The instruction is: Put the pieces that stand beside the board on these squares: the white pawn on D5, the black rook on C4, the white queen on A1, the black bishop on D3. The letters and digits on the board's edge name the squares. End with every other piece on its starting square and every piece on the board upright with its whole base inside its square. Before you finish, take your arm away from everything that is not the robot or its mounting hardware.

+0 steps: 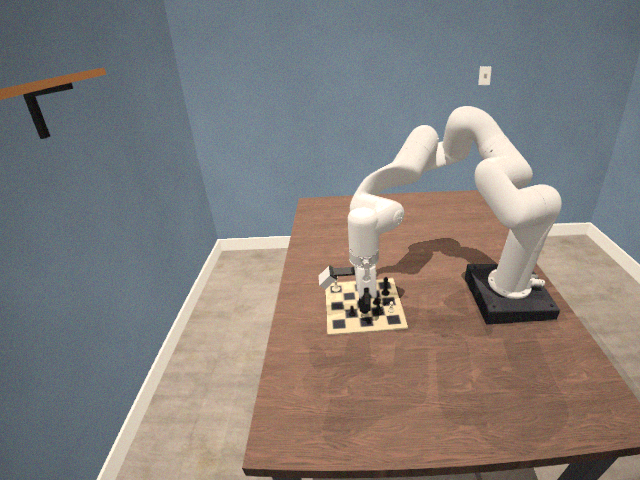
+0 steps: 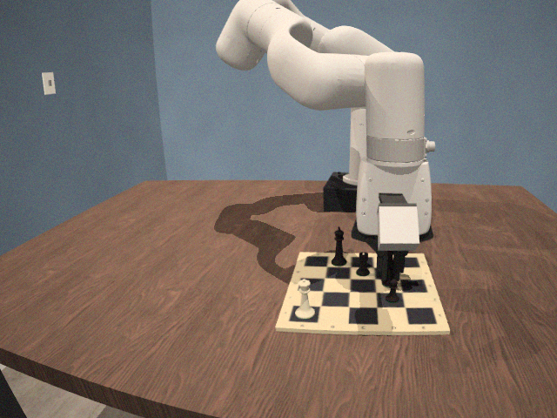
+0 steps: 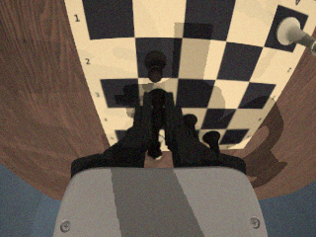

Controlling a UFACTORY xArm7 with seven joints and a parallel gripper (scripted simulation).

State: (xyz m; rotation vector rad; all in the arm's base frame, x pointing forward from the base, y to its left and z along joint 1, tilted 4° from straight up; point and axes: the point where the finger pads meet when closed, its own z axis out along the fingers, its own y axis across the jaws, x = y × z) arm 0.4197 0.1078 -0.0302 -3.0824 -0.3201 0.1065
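Right now the black pawn is 4 cm ahead of my hand, 2 cm below it and 1 cm to the left of it. The rest, counted from my hand: white queen 10 cm to the right, 10 cm ahead, 1 cm below; then white pawn 7 cm behind, 2 cm to the right, 2 cm below; then chessboard 4 cm to the right, 4 cm below, 1 cm ahead.
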